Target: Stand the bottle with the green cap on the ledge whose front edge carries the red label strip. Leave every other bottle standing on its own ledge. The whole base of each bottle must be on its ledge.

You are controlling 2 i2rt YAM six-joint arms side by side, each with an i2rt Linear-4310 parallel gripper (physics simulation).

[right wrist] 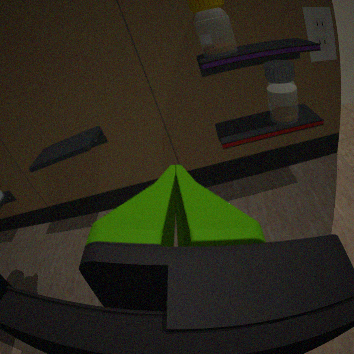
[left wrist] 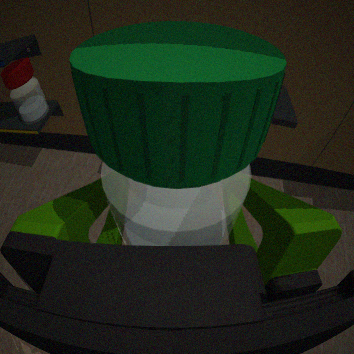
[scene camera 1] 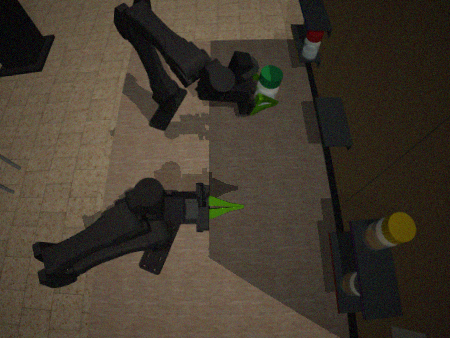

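Seen in the pictures: left gripper, between the fingertips: (scene camera 1: 274, 95); right gripper, between the fingertips: (right wrist: 175, 174) (scene camera 1: 243, 206); left arm's base, origin of its link: (scene camera 1: 168, 108); right arm's base, origin of its link: (scene camera 1: 161, 241).
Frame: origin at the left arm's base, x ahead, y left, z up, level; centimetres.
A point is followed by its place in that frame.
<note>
The bottle with the green cap (scene camera 1: 269, 82) {x 38.4, y -5.1, z 35.9 cm} (left wrist: 177, 115) is upright between the green fingers of my left gripper (scene camera 1: 266, 92) {x 39.6, y -1.6, z 27.7 cm} (left wrist: 174, 174) {x 39.6, y -1.6, z 27.7 cm}, which is shut on it above the table, away from the ledges. My right gripper (scene camera 1: 243, 206) {x 43.0, y -33.4, z 28.6 cm} (right wrist: 175, 174) {x 43.0, y -33.4, z 28.6 cm} is shut and empty, with its fingertips together. The red-strip ledge (scene camera 1: 342, 250) {x 70.1, y -31.4, z 15.6 cm} (right wrist: 240, 133) {x 68.6, y -30.9, z 15.6 cm} is low on the wall, at the lower right of scene camera 1. A grey-capped bottle (scene camera 1: 353, 284) {x 72.3, y -39.6, z 22.5 cm} (right wrist: 283, 102) {x 71.6, y -38.8, z 19.8 cm} stands on its right part in the right wrist view; bare ledge shows to its left.
Above the red-strip ledge, a purple-strip ledge (scene camera 1: 380, 297) {x 75.5, y -41.2, z 29.6 cm} (right wrist: 265, 50) bears a yellow-capped bottle (scene camera 1: 387, 232) {x 69.3, y -31.5, z 39.4 cm} (right wrist: 216, 32) {x 68.9, y -30.7, z 33.3 cm}. A red-capped bottle (scene camera 1: 311, 47) {x 44.2, y 28.4, z 21.3 cm} (left wrist: 31, 99) {x 43.6, y 28.3, z 20.0 cm} stands on a yellow-strip ledge (left wrist: 54, 108) {x 47.2, y 29.3, z 14.7 cm}, under another ledge (scene camera 1: 315, 12) {x 41.9, y 35.6, z 29.6 cm} (left wrist: 22, 49) {x 45.3, y 28.5, z 28.6 cm}. A bare ledge (scene camera 1: 335, 122) {x 57.8, y 0.2, z 22.6 cm} (right wrist: 70, 148) {x 56.0, y -3.7, z 22.6 cm} lies between.
</note>
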